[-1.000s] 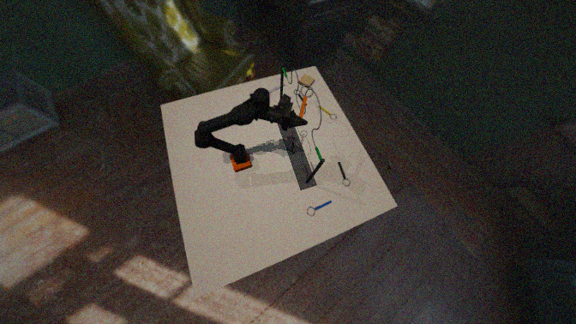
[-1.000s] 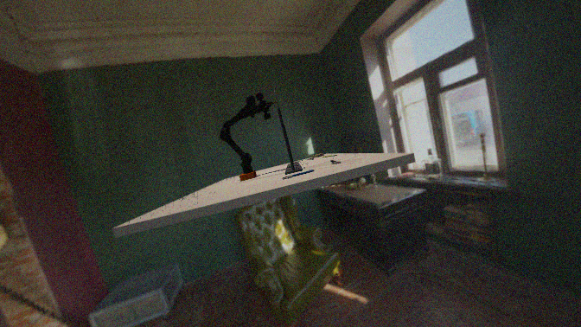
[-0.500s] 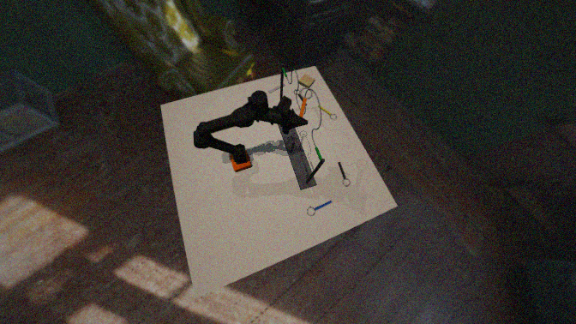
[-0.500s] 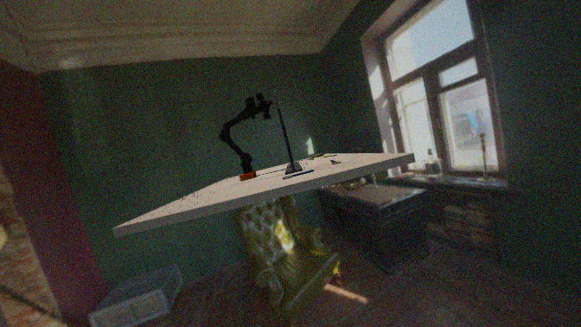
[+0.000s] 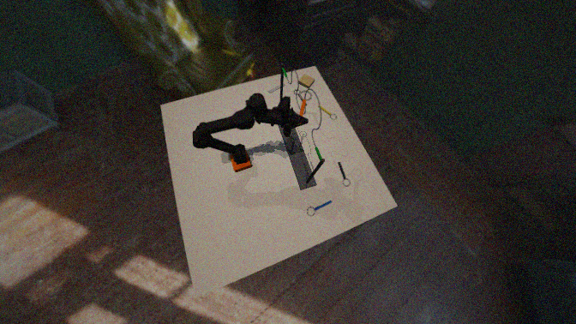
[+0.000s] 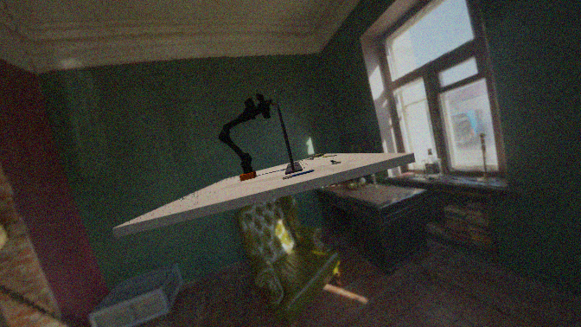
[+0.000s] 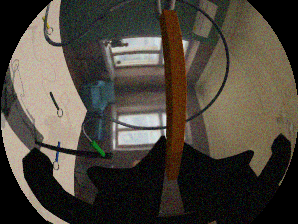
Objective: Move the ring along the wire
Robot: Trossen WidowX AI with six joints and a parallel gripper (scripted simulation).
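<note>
The ring with orange handle is 2 cm ahead of my gripper tip, 9 cm to the left of it and 1 cm below it. From my gripper tip the other things lie so: yellow-handled ring (39 cm ahead, 32 cm to the left, 51 cm below); blue-handled ring (4 cm ahead, 31 cm to the right, 51 cm below); black-handled ring (29 cm ahead, 18 cm to the right, 51 cm below).
</note>
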